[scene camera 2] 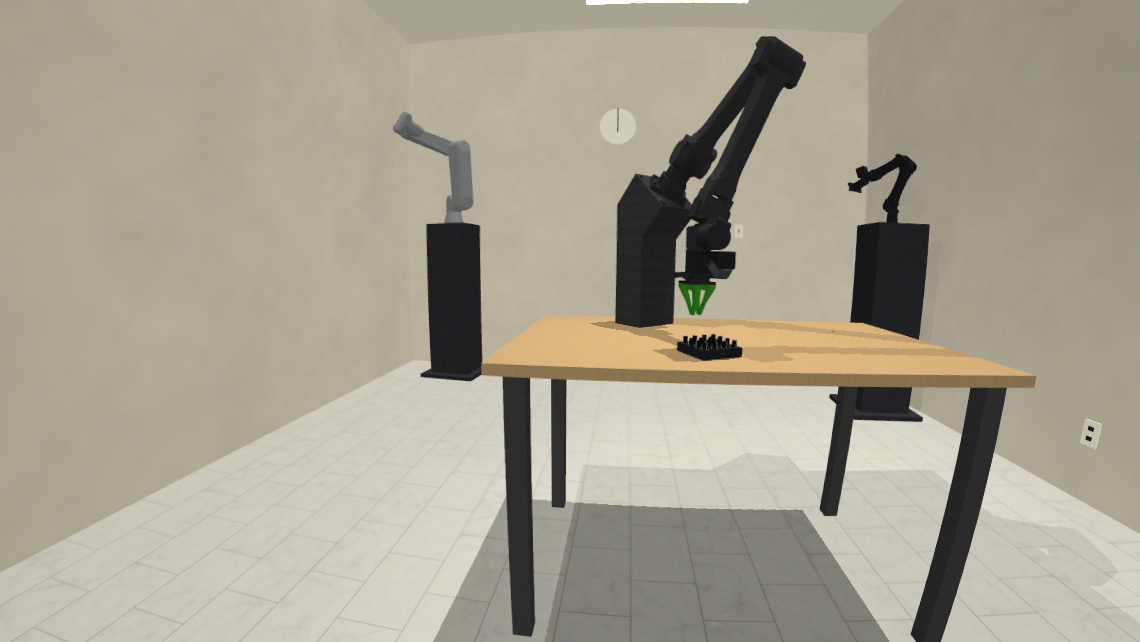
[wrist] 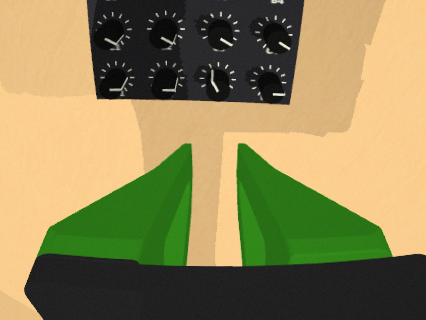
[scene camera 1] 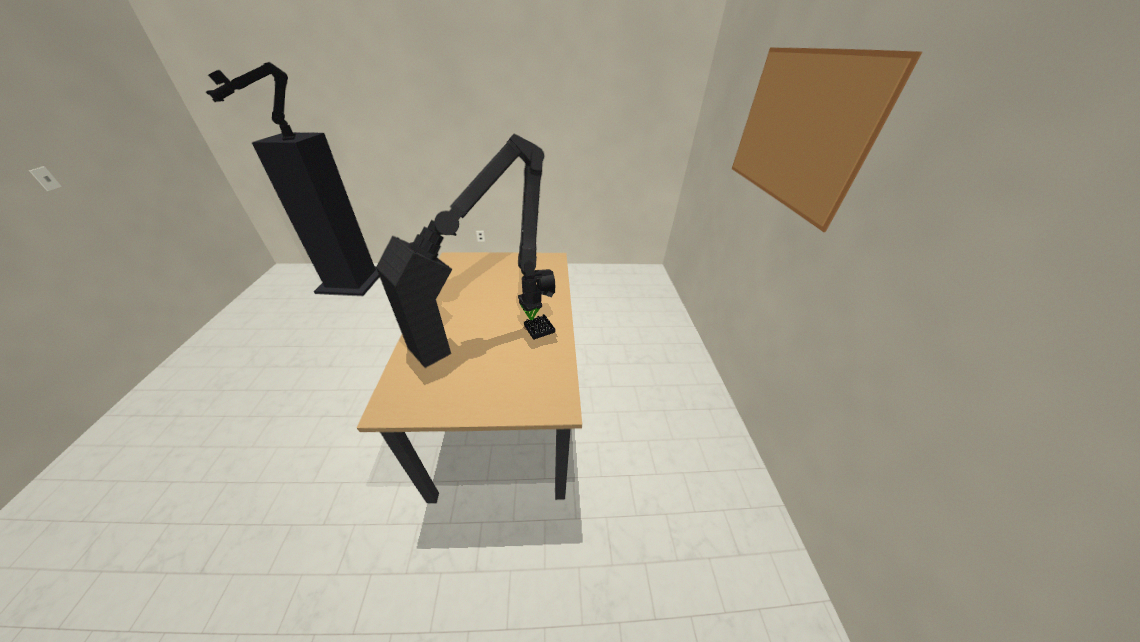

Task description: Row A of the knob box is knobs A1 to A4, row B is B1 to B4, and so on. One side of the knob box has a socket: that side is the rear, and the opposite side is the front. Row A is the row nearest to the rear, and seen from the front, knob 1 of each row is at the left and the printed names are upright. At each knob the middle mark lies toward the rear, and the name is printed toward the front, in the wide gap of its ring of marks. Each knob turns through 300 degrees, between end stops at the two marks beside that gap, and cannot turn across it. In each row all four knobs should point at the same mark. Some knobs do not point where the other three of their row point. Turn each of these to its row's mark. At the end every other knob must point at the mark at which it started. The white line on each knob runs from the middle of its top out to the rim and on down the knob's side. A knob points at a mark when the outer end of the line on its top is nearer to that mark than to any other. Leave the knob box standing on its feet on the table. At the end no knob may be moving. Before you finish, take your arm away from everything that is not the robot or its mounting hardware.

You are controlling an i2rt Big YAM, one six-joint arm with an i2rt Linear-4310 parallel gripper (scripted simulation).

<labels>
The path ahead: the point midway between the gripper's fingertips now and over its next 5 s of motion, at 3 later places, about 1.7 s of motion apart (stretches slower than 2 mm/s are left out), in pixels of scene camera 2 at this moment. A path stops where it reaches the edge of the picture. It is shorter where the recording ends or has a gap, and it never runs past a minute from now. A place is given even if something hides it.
The gripper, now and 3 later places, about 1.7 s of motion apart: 695,314; 694,331; 692,332; 692,337
</labels>
